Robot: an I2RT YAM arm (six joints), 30 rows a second.
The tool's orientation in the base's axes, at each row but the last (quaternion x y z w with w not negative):
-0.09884 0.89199 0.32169 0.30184
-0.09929 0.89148 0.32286 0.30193
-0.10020 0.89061 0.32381 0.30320
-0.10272 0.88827 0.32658 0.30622
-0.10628 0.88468 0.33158 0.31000
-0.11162 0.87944 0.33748 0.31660
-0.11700 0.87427 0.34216 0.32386
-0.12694 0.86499 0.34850 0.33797
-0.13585 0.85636 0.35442 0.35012
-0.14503 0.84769 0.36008 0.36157
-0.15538 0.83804 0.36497 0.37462
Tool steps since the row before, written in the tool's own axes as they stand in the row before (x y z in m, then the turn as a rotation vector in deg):
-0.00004 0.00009 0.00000 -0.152 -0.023 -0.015
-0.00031 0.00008 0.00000 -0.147 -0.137 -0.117
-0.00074 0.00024 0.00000 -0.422 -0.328 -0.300
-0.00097 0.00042 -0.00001 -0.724 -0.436 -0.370
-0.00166 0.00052 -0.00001 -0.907 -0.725 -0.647
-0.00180 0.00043 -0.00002 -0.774 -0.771 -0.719
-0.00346 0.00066 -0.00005 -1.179 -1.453 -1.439
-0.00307 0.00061 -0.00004 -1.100 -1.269 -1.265
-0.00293 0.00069 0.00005 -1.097 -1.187 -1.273
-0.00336 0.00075 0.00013 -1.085 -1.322 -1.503
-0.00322 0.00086 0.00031 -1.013 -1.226 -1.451
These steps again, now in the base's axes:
0.00000 0.00007 0.00007 0.123 -0.030 0.089
0.00022 0.00006 0.00023 0.113 -0.183 0.089
0.00050 0.00017 0.00057 0.316 -0.451 0.268
0.00060 0.00030 0.00082 0.563 -0.584 0.439
0.00109 0.00036 0.00130 0.688 -0.987 0.564
0.00121 0.00028 0.00137 0.569 -1.067 0.497
0.00233 0.00039 0.00261 0.819 -2.063 0.803
0.00197 0.00037 0.00240 0.763 -1.809 0.753
0.00180 0.00048 0.00237 0.718 -1.756 0.797
0.00203 0.00057 0.00273 0.661 -2.014 0.830
0.00186 0.00077 0.00267 0.588 -1.910 0.801

